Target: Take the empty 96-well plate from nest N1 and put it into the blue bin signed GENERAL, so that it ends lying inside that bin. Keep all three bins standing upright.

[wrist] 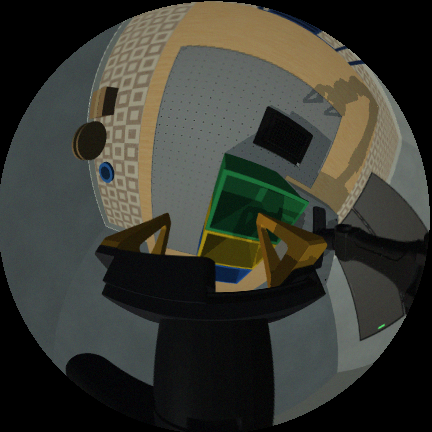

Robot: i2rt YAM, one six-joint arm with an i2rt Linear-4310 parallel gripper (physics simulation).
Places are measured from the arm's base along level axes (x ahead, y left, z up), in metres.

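Pixels of known places: gripper, fingertip midpoint: (213,217).
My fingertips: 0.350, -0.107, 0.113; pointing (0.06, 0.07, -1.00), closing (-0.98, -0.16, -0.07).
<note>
For each thing: its top centre in the pictures, then the offset to it from my fingertips, as dx, dy, dz. Level surfaces: height alone.
- green bin, middle of its top: (258,215) -0.089, +0.046, -0.082
- yellow bin, middle of its top: (233,254) -0.076, +0.177, -0.082
- blue bin, middle of its top: (219,274) -0.064, +0.308, -0.082
- perforated grey board, its level: dz -0.261
A black plate with a grid of small wells (287,134) lies in a dark holder on the grey board, right of the view's centre; no nest label is legible. The green bin (250,170) stands upright between it and my gripper. Behind it are the yellow bin (227,247) and the blue bin (230,274), of which a small part shows low in the view; no sign is legible. My gripper (213,217) is open and empty. Its fingers are far apart, and the right finger overlaps the green and yellow bins in the view.
The perforated grey board (200,100) lies on the wooden table (240,20). A round dark object (91,140), a brown block (107,101) and a small blue round object (101,172) are at the left. A black jointed part (355,240) and a dark panel (370,290) are at the right.
</note>
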